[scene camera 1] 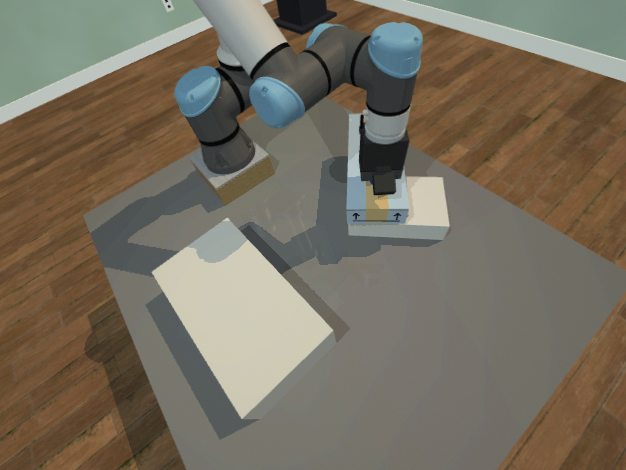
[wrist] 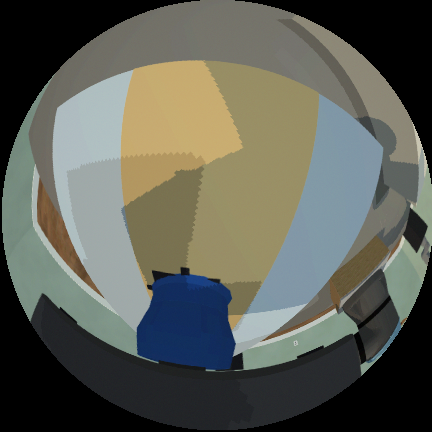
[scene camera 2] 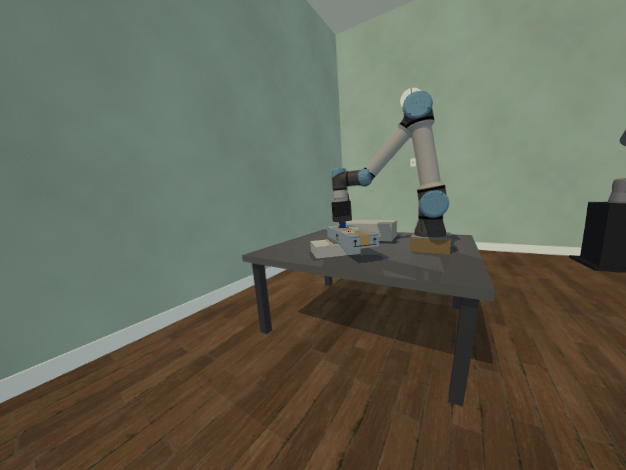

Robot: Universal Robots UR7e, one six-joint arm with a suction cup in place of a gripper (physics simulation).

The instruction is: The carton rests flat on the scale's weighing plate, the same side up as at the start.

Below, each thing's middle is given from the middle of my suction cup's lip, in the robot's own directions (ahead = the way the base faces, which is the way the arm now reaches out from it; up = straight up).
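Carton (scene camera 1: 363, 207): 6 cm behind my suction cup, 6 cm to the left of it, 4 cm below it. Large cream block (scene camera 1: 258, 335): 3 cm behind my suction cup, 40 cm to the right of it, 9 cm below it. Scale (scene camera 1: 427, 218): 4 cm ahead of my suction cup, 4 cm to the left of it, 10 cm below it. Going by their middles, the large cream block is the farthest from my suction cup of the things named here.
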